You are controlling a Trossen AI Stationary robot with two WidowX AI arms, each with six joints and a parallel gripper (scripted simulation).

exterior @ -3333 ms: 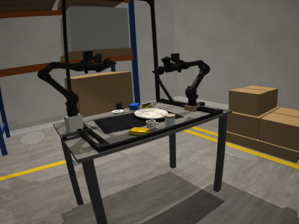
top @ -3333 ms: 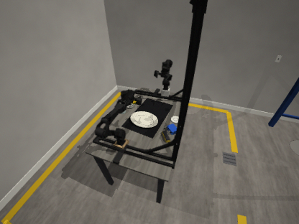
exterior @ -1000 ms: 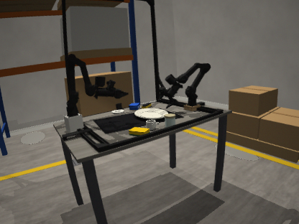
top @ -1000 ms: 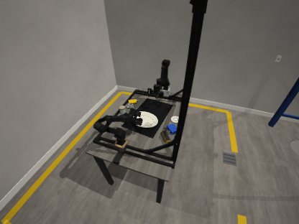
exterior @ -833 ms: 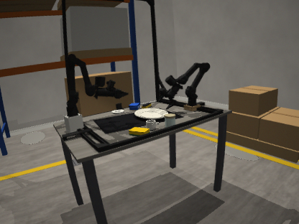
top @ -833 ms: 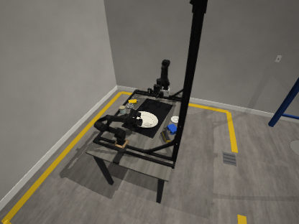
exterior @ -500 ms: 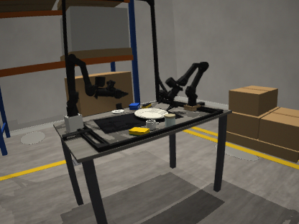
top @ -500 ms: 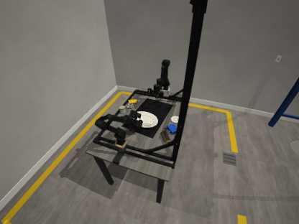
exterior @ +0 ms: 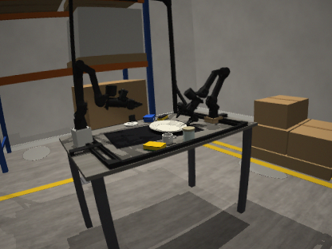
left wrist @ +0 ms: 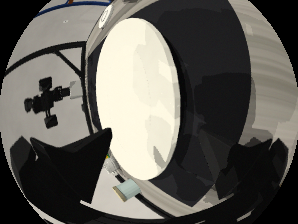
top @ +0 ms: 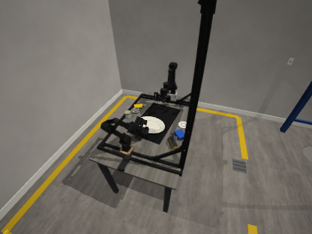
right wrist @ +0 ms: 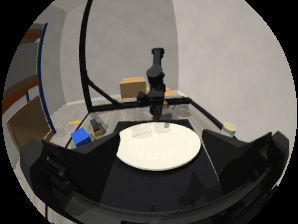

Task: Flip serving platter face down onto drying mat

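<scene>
Right now my left hand is 13 cm to the left of the white serving platter and 5 cm above it. Also, from my left hand: black drying mat (24 cm to the right, 6 cm below); then mug (27 cm ahead, 24 cm to the right, 3 cm below); then yellow-black item (30 cm behind, 3 cm to the right, 4 cm below).
My right gripper is now 21 cm to the right of the white serving platter and 19 cm above it. The rest, counted from my right hand: yellow sponge (30 cm ahead, 19 cm below); then black drying mat (1 cm behind, 10 cm to the left, 21 cm below); then mug (26 cm ahead, 10 cm to the left, 18 cm below).
</scene>
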